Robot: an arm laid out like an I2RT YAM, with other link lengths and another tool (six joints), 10 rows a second.
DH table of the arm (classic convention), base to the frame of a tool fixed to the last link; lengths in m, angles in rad. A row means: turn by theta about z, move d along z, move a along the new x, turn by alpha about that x. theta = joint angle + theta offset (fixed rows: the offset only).
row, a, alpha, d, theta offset
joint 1, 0.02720, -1.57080, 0.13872, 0.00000
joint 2, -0.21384, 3.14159, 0.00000, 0.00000
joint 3, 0.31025, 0.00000, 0.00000, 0.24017
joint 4, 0.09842, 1.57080, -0.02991, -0.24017
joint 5, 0.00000, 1.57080, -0.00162, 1.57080
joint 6, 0.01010, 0.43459, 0.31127, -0.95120
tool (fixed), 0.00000, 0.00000, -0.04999, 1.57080
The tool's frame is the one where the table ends.
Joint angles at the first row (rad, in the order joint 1, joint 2, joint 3, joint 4, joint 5, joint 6):
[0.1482, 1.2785, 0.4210, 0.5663, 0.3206, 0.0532]
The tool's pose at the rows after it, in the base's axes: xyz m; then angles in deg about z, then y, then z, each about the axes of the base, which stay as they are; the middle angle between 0 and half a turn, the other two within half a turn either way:
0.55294 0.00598 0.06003 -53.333 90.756 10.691
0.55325 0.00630 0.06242 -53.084 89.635 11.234
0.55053 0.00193 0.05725 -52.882 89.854 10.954
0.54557 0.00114 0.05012 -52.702 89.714 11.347
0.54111 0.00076 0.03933 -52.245 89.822 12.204
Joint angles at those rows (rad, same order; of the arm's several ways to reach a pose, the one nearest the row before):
[0.1371, 1.2911, 0.4103, 0.6018, 0.2970, 0.0532]
[0.1295, 1.2911, 0.3962, 0.6350, 0.2791, 0.0540]
[0.1196, 1.2911, 0.3821, 0.6445, 0.2734, 0.0559]
[0.1127, 1.2919, 0.3511, 0.6785, 0.2592, 0.0555]
[0.0990, 1.3060, 0.3222, 0.7189, 0.2295, 0.0555]

